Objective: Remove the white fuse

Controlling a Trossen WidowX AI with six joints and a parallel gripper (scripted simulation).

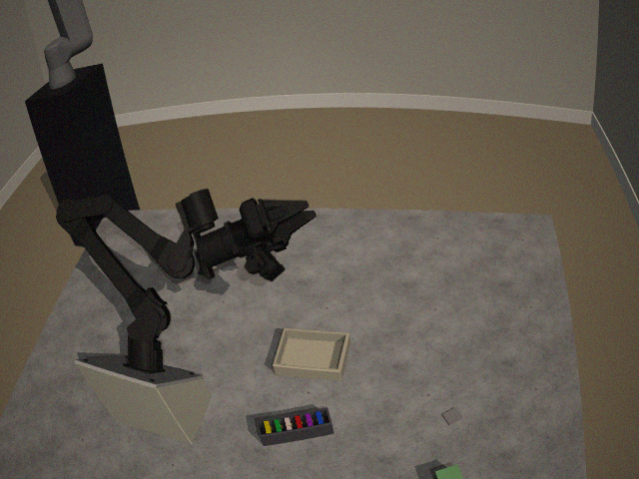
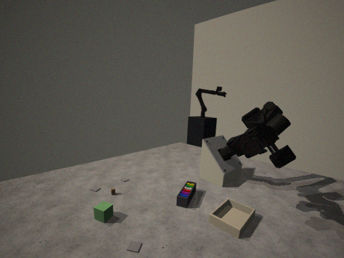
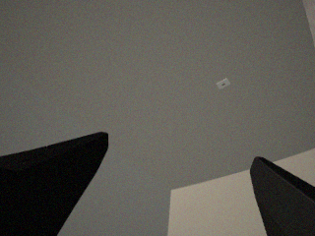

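My gripper tip is 280 mm to the left of the white fuse and 280 mm above it. Also, from my gripper tip: brown cylinder: 470 mm to the right, 290 mm below, 230 mm ahead; beige tray: 300 mm below, 80 mm to the right, 10 mm behind; green cube: 360 mm to the right, 310 mm ahead, 280 mm below.
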